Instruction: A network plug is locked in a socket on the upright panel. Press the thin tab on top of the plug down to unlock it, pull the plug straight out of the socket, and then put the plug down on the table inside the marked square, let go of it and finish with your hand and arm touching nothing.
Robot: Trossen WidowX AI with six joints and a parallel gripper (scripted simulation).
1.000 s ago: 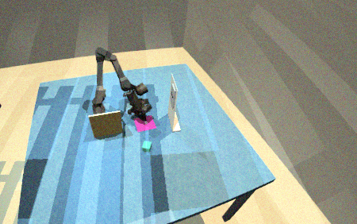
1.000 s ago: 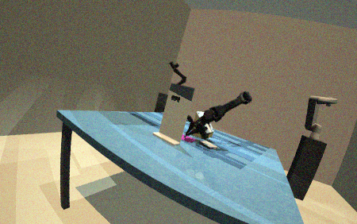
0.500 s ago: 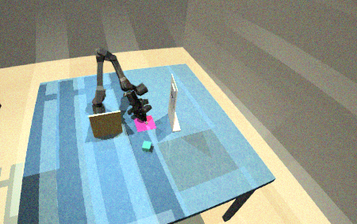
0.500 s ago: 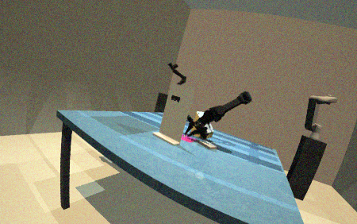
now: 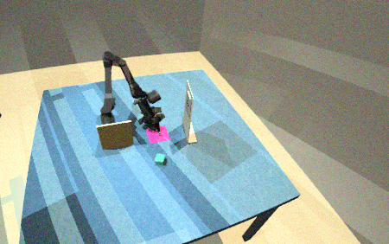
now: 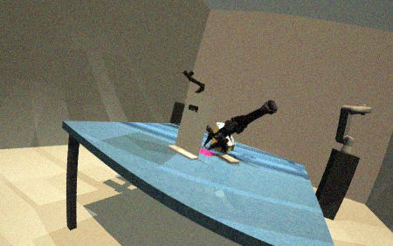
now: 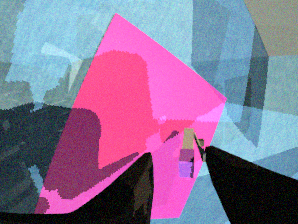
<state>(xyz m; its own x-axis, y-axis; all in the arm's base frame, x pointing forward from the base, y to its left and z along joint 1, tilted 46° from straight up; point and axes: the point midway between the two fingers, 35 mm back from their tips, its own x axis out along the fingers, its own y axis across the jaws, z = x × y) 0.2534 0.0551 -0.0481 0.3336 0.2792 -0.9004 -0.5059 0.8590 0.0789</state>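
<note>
The purple network plug is 1 cm to the right of my gripper tip and 1 cm ahead of it. From my gripper tip the other things lie so: magenta marked square 2 cm below; teal cube 19 cm to the right, 3 cm behind, 1 cm below; flat pale block 16 cm to the left, 2 cm below, 2 cm behind.
</note>
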